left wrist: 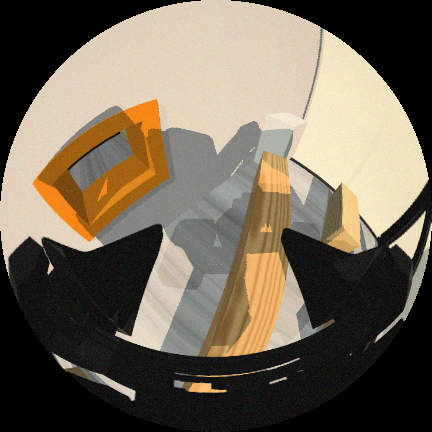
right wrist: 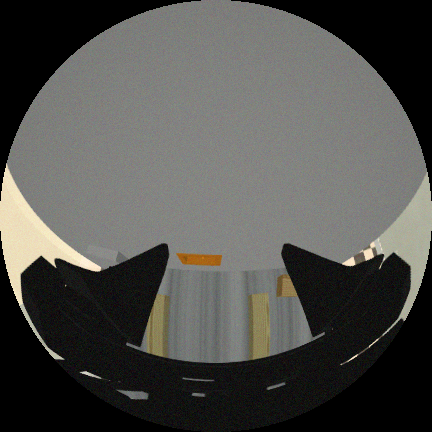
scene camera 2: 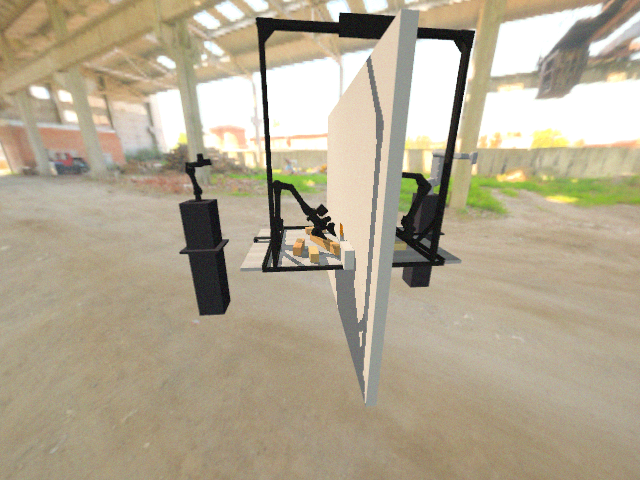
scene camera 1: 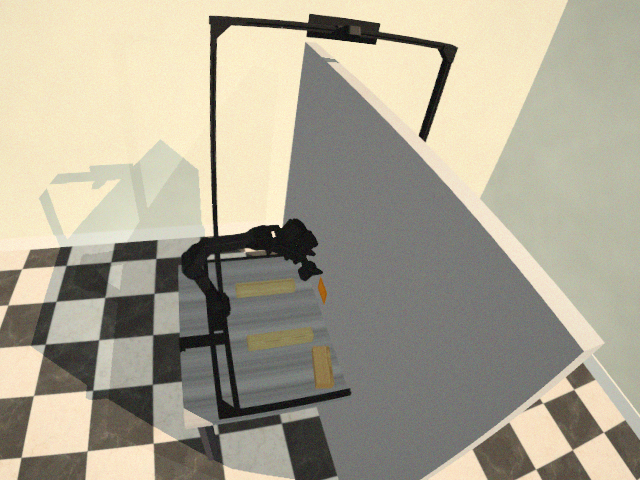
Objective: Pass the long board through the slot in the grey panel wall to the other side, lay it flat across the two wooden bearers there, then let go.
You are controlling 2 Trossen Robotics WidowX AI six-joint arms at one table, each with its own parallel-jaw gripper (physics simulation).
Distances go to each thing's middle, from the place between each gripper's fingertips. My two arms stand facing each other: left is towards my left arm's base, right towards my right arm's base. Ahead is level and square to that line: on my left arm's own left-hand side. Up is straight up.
Scene:
The orange-edged slot [left wrist: 87, 212] lies 4 cm ahead of my left hand, 10 cm to the right of it and 4 cm above it.
Now: the orange-edged slot 200 mm below my right hand, 90 mm to the left of it and 40 mm behind it.

